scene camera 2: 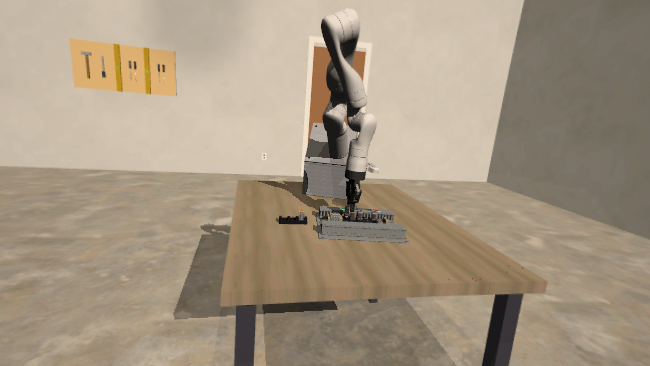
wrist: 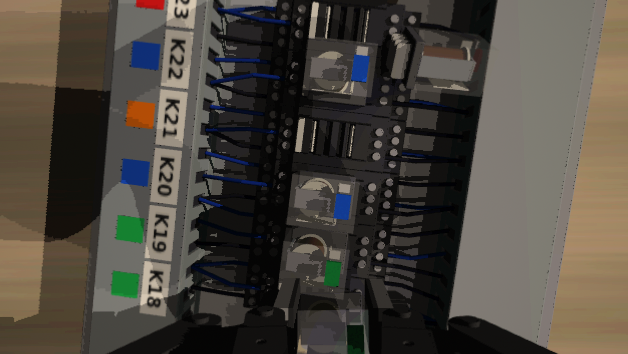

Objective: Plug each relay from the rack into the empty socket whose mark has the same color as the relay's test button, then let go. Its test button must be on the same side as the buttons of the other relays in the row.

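Pixels of known places: gripper, fingertip midpoint: (scene camera 2: 350,210) (wrist: 332,301); arm's base, link origin: (scene camera 2: 338,150).
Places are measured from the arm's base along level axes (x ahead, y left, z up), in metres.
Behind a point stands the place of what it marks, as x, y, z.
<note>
My gripper (scene camera 2: 353,206) @(0.403, -0.199, -0.163) (wrist: 332,301) @(0.403, -0.199, -0.163) is shut on a clear relay with a dark green test button (wrist: 355,338) @(0.409, -0.208, -0.142), at the K18 end of the socket row. Its pins and the socket under it are hidden. The green K18 mark (wrist: 125,284) @(0.308, -0.165, -0.186) is at the lower left of the wrist view. Seated relays with buttons on the right stand at K19 (wrist: 310,257) @(0.401, -0.179, -0.161), K20 (wrist: 320,197) @(0.414, -0.157, -0.162) and K22 (wrist: 332,70) @(0.437, -0.111, -0.162). The K21 socket (wrist: 327,137) @(0.425, -0.134, -0.205), with an orange mark (wrist: 140,114) @(0.347, -0.092, -0.186), is empty. Another empty socket (wrist: 342,20) @(0.453, -0.082, -0.205) lies above K22. The rack (scene camera 2: 286,220) @(0.289, -0.408, -0.215) holds a relay with an orange top (scene camera 2: 302,214) @(0.308, -0.352, -0.192).
A loose clear relay (wrist: 446,62) @(0.485, -0.123, -0.179) lies on its side, right of the K22 relay. Blue and black wires run along both sides of the sockets. The grey panel (scene camera 2: 362,232) @(0.504, -0.215, -0.210) has raised walls and stands on the wooden table (scene camera 2: 280,265) @(0.585, -0.567, -0.230), right of the rack.
</note>
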